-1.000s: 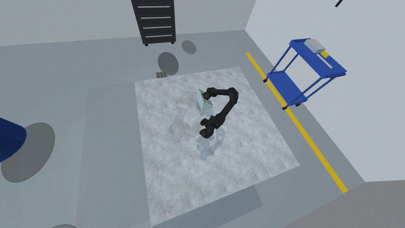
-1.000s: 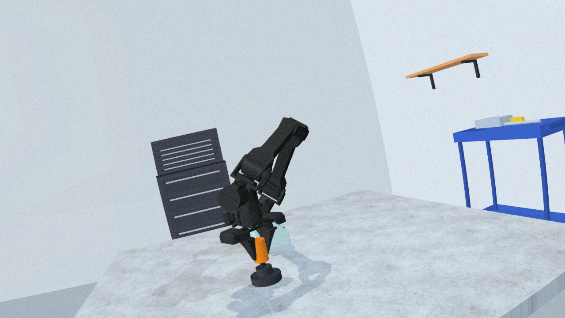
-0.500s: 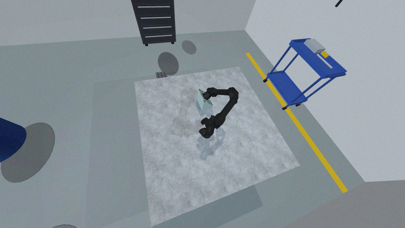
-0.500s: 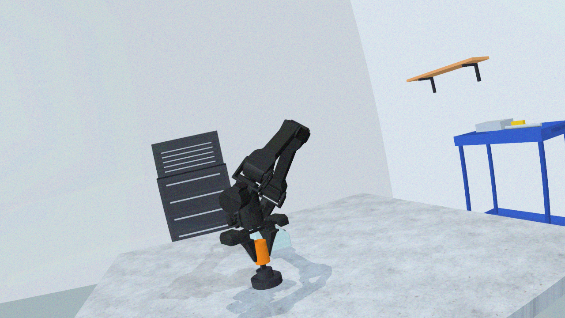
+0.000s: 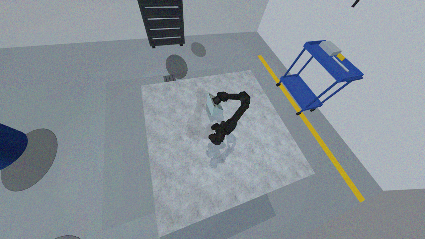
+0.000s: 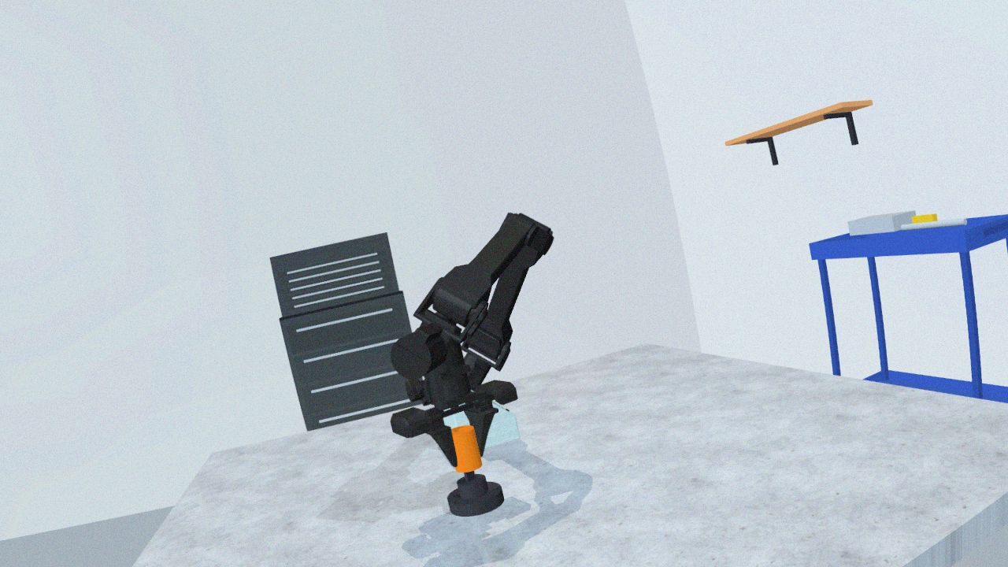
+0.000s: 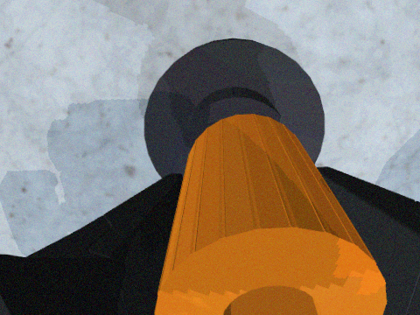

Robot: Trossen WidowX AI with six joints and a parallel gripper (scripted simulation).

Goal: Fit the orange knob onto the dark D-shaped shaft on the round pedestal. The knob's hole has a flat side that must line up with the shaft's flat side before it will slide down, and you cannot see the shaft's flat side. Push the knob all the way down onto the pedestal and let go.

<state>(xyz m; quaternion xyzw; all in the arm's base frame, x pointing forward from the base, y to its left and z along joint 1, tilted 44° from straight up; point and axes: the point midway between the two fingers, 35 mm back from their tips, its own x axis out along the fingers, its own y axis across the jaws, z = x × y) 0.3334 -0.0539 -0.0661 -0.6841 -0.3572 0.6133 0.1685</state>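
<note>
The orange knob lies 2 cm above my gripper tip. Also, from my gripper tip: dark round pedestal: 4 cm below.
</note>
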